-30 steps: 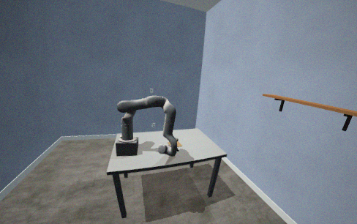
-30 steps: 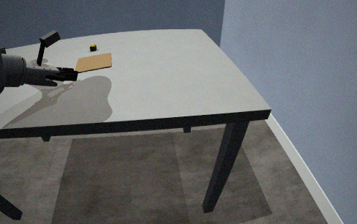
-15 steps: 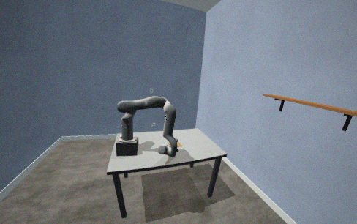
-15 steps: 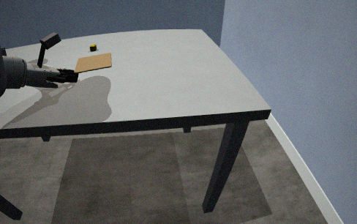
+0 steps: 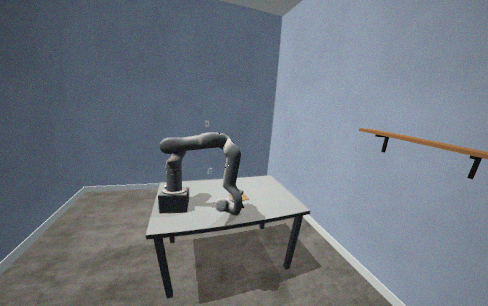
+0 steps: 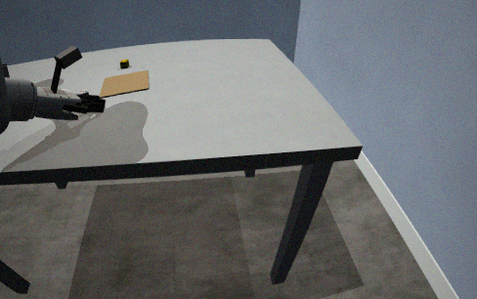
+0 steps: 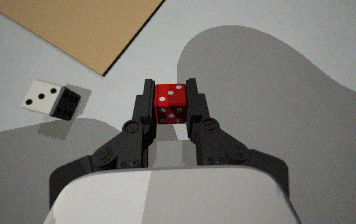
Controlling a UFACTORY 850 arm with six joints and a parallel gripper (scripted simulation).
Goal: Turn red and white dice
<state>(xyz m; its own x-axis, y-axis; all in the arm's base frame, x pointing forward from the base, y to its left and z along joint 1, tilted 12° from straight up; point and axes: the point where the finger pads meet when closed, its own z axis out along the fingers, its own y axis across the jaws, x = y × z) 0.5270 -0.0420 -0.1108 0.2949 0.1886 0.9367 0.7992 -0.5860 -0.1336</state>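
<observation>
Right now my hand is 1 cm to the right of the red die and 1 cm above it. The rest, counted from my hand: tan mat 2 cm ahead, 16 cm to the left, 2 cm below; white die 7 cm behind, 7 cm to the left, 1 cm below; yellow die 4 cm behind, 29 cm to the left, 1 cm below.
</observation>
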